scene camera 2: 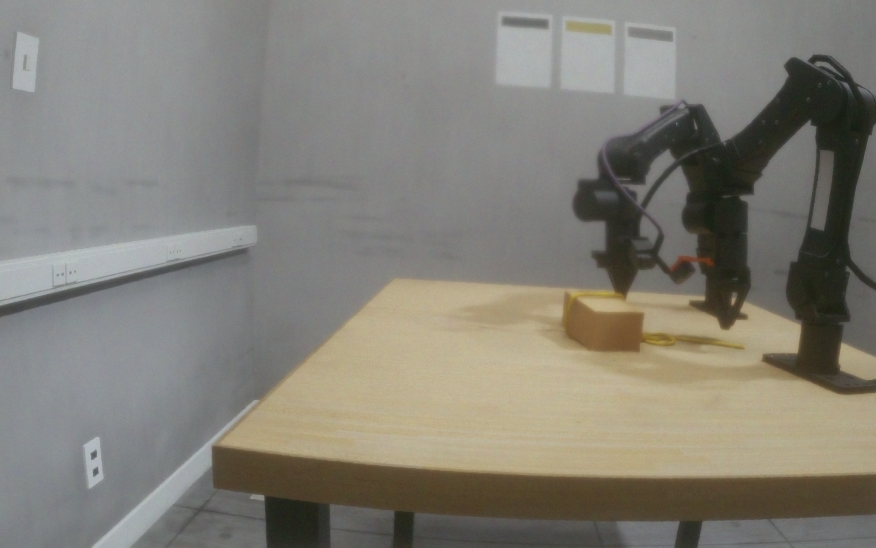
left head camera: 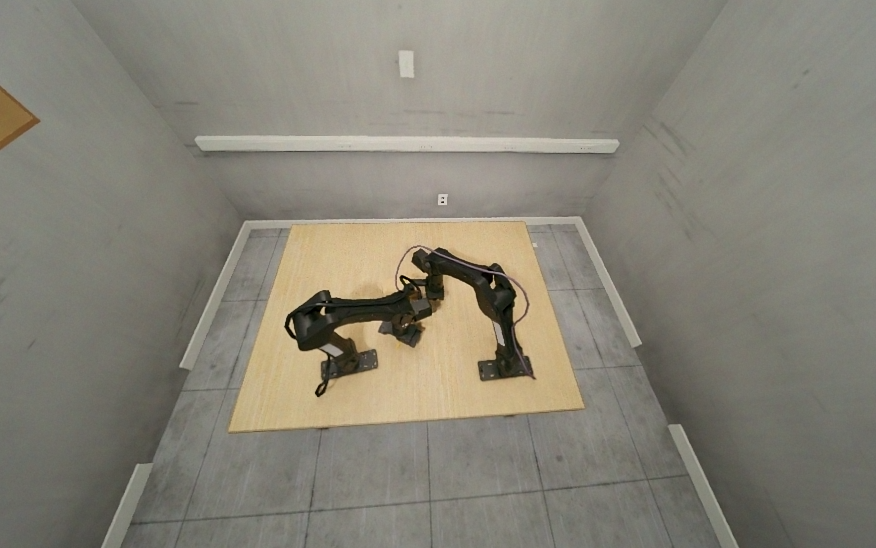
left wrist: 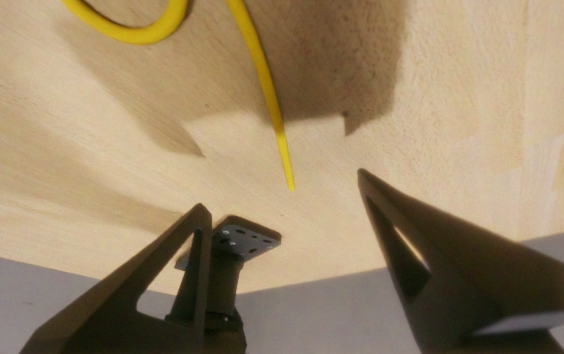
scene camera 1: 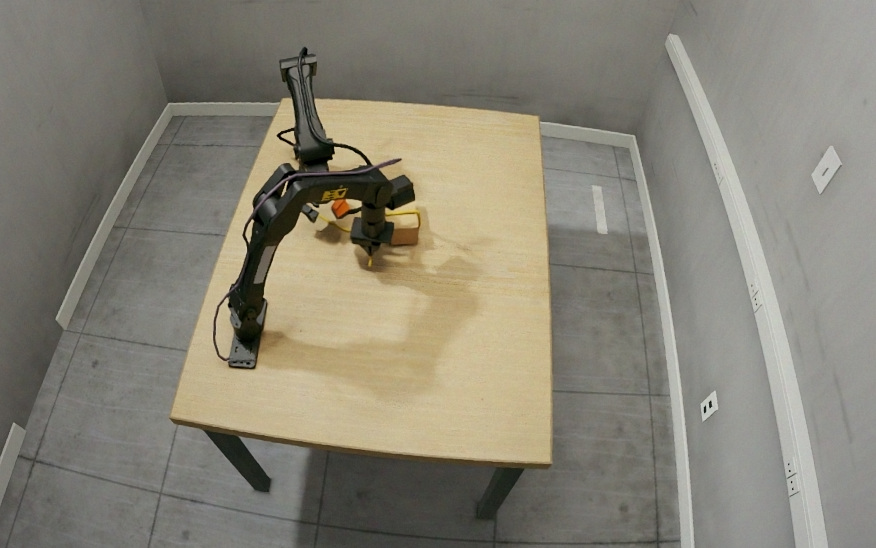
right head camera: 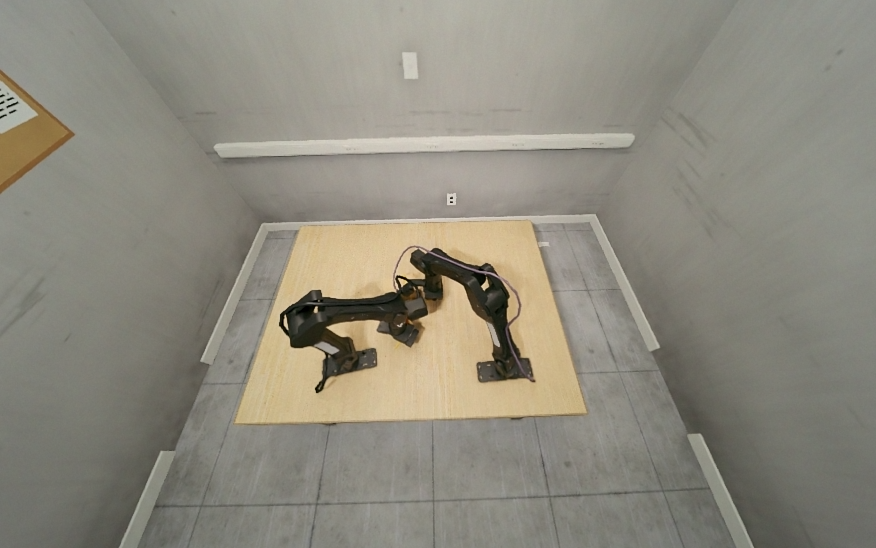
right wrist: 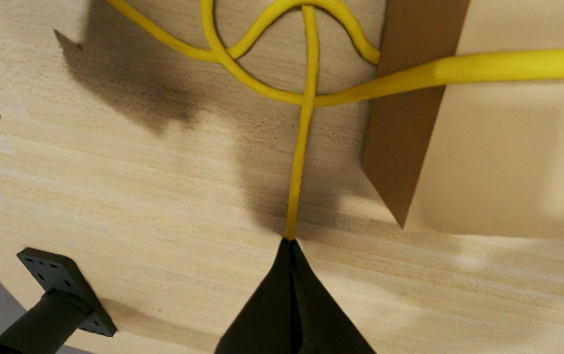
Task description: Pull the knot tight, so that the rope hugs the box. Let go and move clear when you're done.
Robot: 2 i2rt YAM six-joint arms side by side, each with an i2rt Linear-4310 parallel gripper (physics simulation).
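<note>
A light-brown box point(scene camera 1: 405, 236) point(scene camera 2: 607, 328) point(right wrist: 490, 150) stands on the table with the yellow rope point(scene camera 1: 418, 219) point(scene camera 2: 700, 339) point(left wrist: 272, 100) point(right wrist: 311, 60) passing over its top. In the right wrist view the rope lies in wide, loose crossing loops on the table beside the box. My right gripper point(right wrist: 287, 244) point(scene camera 2: 623, 292) is shut on one end of the rope, close to the box. My left gripper point(left wrist: 277, 193) point(scene camera 2: 728, 323) is open, above the table at the other rope end. That end lies on the table, not gripped. The head views hide rope and box behind the arms.
The wooden table point(left head camera: 465, 394) point(right head camera: 465, 394) point(scene camera 1: 387, 400) point(scene camera 2: 452, 413) carries both arm bases. My forearms reach close together over its middle. An orange part point(scene camera 1: 339, 208) point(scene camera 2: 692, 261) shows between the wrists, and a black cable loops near the right gripper.
</note>
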